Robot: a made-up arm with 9 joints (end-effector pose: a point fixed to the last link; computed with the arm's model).
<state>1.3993 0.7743 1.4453 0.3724 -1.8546 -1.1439 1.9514 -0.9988 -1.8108</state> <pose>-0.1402 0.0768 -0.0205 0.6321 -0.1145 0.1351 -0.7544</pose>
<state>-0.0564 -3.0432 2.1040 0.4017 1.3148 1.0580 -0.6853 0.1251 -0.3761</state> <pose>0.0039 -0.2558 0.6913 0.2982 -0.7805 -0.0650 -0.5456</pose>
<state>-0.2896 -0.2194 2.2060 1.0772 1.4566 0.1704 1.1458 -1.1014 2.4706</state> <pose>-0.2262 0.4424 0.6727 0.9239 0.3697 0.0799 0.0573</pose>
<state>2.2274 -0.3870 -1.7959 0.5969 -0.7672 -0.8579 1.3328 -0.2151 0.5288</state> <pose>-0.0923 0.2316 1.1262 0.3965 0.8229 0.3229 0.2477</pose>
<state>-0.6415 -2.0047 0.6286 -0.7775 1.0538 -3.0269 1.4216 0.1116 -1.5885</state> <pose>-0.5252 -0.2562 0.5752 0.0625 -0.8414 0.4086 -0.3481</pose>
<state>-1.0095 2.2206 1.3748 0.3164 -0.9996 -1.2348 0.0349 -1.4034 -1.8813</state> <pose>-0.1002 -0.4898 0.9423 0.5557 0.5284 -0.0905 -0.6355</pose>
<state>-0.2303 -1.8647 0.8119 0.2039 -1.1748 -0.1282 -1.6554 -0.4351 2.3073</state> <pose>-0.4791 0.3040 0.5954 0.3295 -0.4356 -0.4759 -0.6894</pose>
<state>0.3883 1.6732 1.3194 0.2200 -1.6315 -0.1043 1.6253 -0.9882 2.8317</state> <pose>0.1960 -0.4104 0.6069 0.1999 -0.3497 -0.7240 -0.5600</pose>
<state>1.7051 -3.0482 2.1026 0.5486 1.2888 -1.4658 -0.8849 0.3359 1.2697</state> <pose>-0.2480 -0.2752 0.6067 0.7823 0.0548 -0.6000 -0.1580</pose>
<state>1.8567 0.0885 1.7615 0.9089 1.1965 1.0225 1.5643 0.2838 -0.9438</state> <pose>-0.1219 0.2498 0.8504 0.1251 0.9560 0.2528 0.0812</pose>
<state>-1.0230 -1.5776 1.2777 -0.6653 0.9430 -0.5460 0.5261 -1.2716 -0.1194</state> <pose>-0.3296 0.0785 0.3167 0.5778 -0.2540 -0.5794 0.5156</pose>
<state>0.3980 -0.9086 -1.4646 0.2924 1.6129 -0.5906 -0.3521 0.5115 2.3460</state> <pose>-0.2603 0.5214 1.0113 0.3239 0.2986 -0.6699 0.5976</pose>
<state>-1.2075 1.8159 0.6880 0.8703 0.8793 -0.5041 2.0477 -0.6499 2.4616</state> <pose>-0.3360 0.0208 1.2169 0.6856 0.7110 -0.0752 0.1371</pose>
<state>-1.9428 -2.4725 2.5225 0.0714 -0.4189 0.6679 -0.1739 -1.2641 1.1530</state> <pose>-0.3197 -0.0546 0.4667 0.2924 -0.5783 -0.7062 0.2851</pose>
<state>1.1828 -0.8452 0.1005 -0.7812 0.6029 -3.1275 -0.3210 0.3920 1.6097</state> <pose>-0.3849 0.4132 1.0198 0.3853 0.0714 0.3405 -0.8547</pose>
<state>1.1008 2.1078 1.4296 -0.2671 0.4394 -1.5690 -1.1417 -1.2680 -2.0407</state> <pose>0.0068 -0.2644 0.3785 0.1410 0.5989 -0.5209 0.5917</pose>
